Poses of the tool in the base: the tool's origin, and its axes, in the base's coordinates. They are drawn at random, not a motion.
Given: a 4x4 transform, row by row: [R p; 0 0 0 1], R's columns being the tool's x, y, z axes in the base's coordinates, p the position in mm. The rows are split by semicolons.
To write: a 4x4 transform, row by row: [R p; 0 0 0 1], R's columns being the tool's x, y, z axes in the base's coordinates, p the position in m. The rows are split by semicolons. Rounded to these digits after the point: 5 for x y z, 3 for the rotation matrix.
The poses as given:
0.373 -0.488 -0.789 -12.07; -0.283 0.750 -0.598 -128.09; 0.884 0.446 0.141 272.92; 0 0 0 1
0.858 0.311 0.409 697.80; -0.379 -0.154 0.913 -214.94; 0.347 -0.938 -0.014 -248.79; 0 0 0 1
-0.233 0.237 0.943 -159.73; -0.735 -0.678 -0.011 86.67; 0.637 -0.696 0.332 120.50; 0 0 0 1
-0.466 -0.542 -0.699 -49.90; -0.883 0.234 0.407 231.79; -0.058 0.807 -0.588 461.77; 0 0 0 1
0.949 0.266 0.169 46.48; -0.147 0.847 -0.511 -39.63; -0.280 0.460 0.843 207.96; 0 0 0 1
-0.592 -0.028 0.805 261.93; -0.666 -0.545 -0.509 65.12; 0.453 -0.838 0.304 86.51; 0 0 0 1
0.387 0.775 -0.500 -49.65; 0.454 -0.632 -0.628 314.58; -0.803 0.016 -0.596 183.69; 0 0 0 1
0.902 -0.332 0.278 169.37; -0.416 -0.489 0.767 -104.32; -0.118 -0.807 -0.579 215.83; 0 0 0 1
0.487 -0.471 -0.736 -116.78; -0.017 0.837 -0.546 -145.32; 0.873 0.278 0.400 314.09; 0 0 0 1
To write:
0.373 -0.488 -0.789 -0.01207; -0.283 0.750 -0.598 -0.12809; 0.884 0.446 0.141 0.27292; 0 0 0 1
0.858 0.311 0.409 0.69780; -0.379 -0.154 0.913 -0.21494; 0.347 -0.938 -0.014 -0.24879; 0 0 0 1
-0.233 0.237 0.943 -0.15973; -0.735 -0.678 -0.011 0.08667; 0.637 -0.696 0.332 0.12050; 0 0 0 1
-0.466 -0.542 -0.699 -0.04990; -0.883 0.234 0.407 0.23179; -0.058 0.807 -0.588 0.46177; 0 0 0 1
0.949 0.266 0.169 0.04648; -0.147 0.847 -0.511 -0.03963; -0.280 0.460 0.843 0.20796; 0 0 0 1
-0.592 -0.028 0.805 0.26193; -0.666 -0.545 -0.509 0.06512; 0.453 -0.838 0.304 0.08651; 0 0 0 1
0.387 0.775 -0.500 -0.04965; 0.454 -0.632 -0.628 0.31458; -0.803 0.016 -0.596 0.18369; 0 0 0 1
0.902 -0.332 0.278 0.16937; -0.416 -0.489 0.767 -0.10432; -0.118 -0.807 -0.579 0.21583; 0 0 0 1
0.487 -0.471 -0.736 -0.11678; -0.017 0.837 -0.546 -0.14532; 0.873 0.278 0.400 0.31409; 0 0 0 1

